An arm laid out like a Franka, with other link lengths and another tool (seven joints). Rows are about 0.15 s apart.
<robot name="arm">
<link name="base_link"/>
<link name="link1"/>
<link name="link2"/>
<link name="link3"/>
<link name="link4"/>
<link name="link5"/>
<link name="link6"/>
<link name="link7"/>
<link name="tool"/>
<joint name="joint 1" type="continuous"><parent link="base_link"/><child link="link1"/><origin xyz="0.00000 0.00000 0.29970"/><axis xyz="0 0 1"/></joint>
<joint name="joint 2" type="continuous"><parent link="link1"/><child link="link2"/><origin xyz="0.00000 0.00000 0.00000"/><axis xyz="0 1 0"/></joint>
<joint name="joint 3" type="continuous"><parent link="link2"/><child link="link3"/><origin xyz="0.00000 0.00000 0.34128"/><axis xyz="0 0 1"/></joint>
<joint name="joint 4" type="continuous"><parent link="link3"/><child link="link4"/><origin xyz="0.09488 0.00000 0.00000"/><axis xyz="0 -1 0"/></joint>
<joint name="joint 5" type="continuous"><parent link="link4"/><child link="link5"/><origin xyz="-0.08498 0.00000 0.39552"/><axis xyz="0 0 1"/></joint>
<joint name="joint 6" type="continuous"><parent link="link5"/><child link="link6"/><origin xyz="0.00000 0.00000 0.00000"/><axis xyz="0 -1 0"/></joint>
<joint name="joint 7" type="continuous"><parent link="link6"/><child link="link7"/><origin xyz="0.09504 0.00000 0.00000"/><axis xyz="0 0 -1"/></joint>
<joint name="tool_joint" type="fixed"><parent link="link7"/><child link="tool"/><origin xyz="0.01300 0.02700 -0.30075" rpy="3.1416 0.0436 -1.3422"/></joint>
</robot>
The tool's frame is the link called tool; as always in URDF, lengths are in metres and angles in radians. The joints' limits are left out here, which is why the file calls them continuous.
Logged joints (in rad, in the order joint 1, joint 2, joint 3, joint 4, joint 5, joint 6, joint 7), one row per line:
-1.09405 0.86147 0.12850 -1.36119 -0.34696 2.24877 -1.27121
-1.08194 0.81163 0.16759 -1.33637 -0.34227 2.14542 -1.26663
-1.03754 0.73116 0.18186 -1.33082 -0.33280 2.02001 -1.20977
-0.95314 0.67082 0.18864 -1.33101 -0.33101 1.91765 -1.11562
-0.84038 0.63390 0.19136 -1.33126 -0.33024 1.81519 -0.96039
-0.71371 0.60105 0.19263 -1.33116 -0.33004 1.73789 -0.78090
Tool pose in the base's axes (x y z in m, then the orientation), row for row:
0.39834 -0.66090 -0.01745 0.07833 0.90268 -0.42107 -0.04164
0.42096 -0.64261 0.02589 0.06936 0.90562 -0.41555 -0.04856
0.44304 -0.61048 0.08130 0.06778 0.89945 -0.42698 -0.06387
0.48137 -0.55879 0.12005 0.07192 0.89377 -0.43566 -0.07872
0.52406 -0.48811 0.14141 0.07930 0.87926 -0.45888 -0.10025
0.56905 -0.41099 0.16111 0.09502 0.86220 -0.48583 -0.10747
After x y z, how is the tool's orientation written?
As a quaternion, w x y z.
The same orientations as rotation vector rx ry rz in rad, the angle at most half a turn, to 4 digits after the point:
2.7026 -1.2607 -0.1247
2.7259 -1.2508 -0.1462
2.7099 -1.2864 -0.1924
2.6862 -1.3093 -0.2366
2.6310 -1.3731 -0.3000
2.5561 -1.4403 -0.3186

